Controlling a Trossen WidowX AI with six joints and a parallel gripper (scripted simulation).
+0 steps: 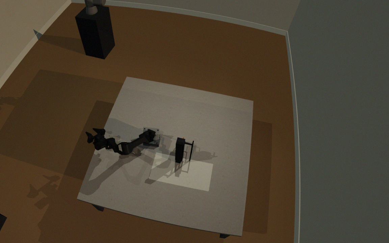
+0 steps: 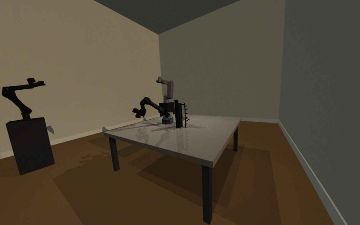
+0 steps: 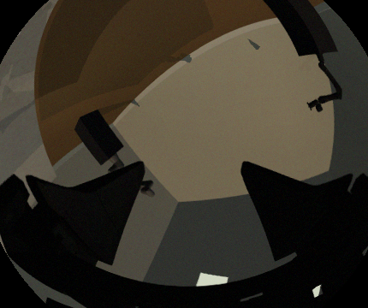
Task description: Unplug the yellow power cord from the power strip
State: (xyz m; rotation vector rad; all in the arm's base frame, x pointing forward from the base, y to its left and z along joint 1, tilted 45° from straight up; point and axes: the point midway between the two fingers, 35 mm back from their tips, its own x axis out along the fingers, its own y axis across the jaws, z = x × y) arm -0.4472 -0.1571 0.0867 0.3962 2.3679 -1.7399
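Right now my gripper tip is 750 mm short of the yellow plug, 150 mm to the right of it and 30 mm above it.
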